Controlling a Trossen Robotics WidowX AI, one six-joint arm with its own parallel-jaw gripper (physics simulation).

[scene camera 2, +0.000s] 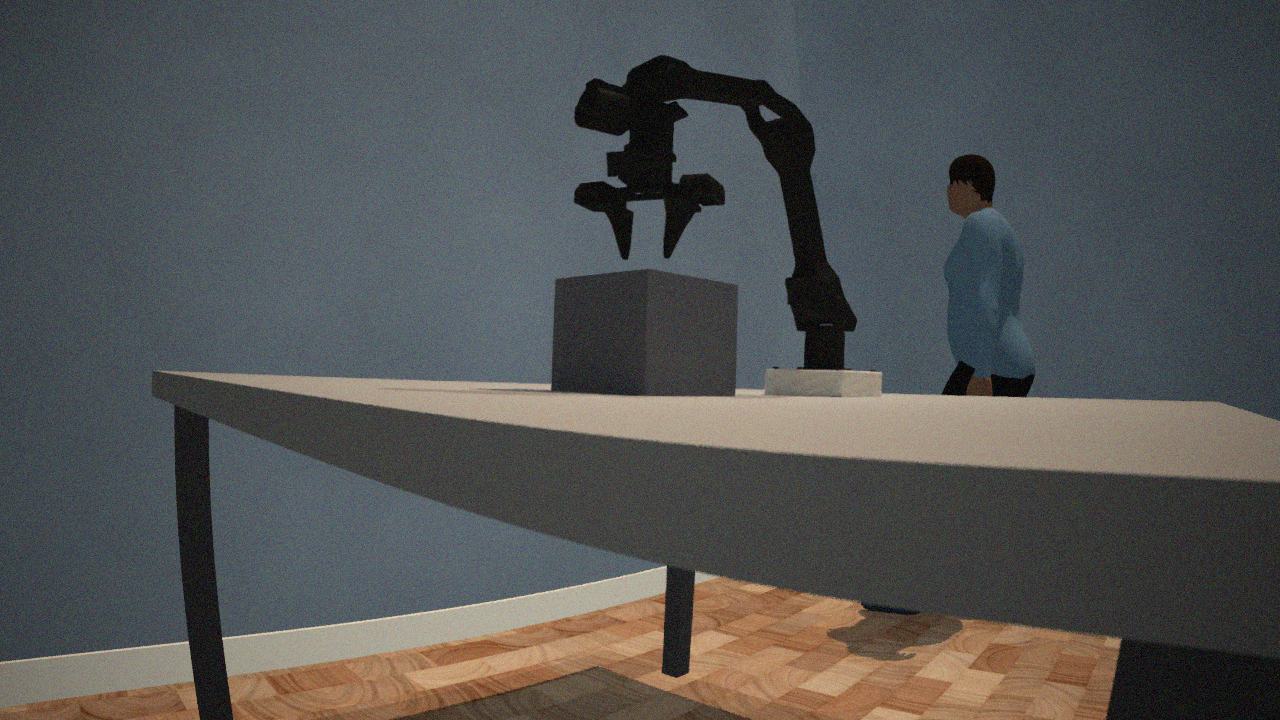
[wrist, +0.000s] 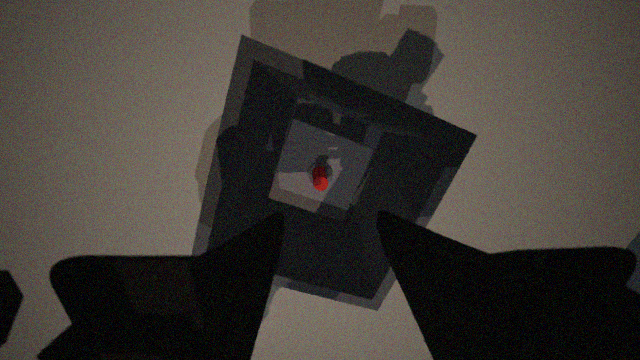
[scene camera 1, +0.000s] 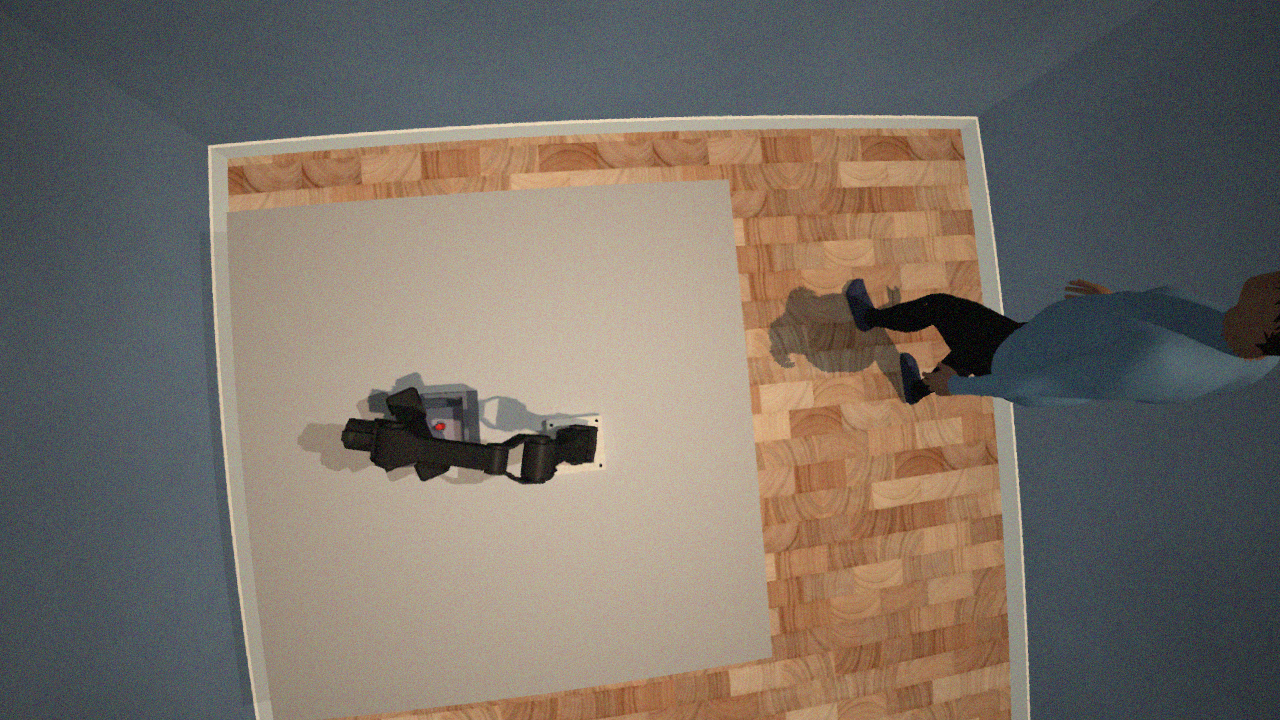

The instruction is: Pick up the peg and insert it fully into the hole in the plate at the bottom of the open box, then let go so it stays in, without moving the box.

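Frame: origin at the arm's base, x ahead, y left, z up, level; metres.
Where they show: gripper, fingertip midpoint: (scene camera 2: pixel 645 258) (wrist: pixel 330 218) (scene camera 1: pixel 427 430); arm's base, link origin: (scene camera 2: pixel 824 370) (scene camera 1: pixel 583 439).
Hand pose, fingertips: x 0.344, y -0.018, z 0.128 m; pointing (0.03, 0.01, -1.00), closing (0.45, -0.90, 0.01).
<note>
Each offset is from my fingertips to the top centre of the thing. Level surfaces: height alone.
The red peg {0.004 m back, 0.000 m left, 0.078 m down} (scene camera 1: pixel 439 427) (wrist: pixel 320 181) stands roughly upright in the round hole of the light plate {0.003 m back, 0.001 m left, 0.105 m down} (wrist: pixel 300 145) inside the box. Its top stands above the plate; how deep it sits cannot be told. The grey open box {0.003 m back, 0.001 m left, 0.028 m down} (scene camera 1: pixel 473 416) (scene camera 2: pixel 644 335) (wrist: pixel 231 100) stands on the table, and its walls hide the peg and plate in scene camera 2. My gripper (scene camera 2: pixel 646 257) (wrist: pixel 330 218) points down, open and empty, with its fingertips a little above the box's rim. In the wrist view the peg shows ahead of the gap between the fingertips. In scene camera 1 the arm hides the fingers.
The black arm's white base (scene camera 1: pixel 600 447) (scene camera 2: pixel 823 383) stands on the table {0.166 m down} (scene camera 1: pixel 537 582) (scene camera 2: pixel 805 425) beside the box, and the arm arches over the box. The box walls rise around the plate. A person (scene camera 1: pixel 1109 349) (scene camera 2: pixel 989 286) stands off the table, beyond the arm's base.
</note>
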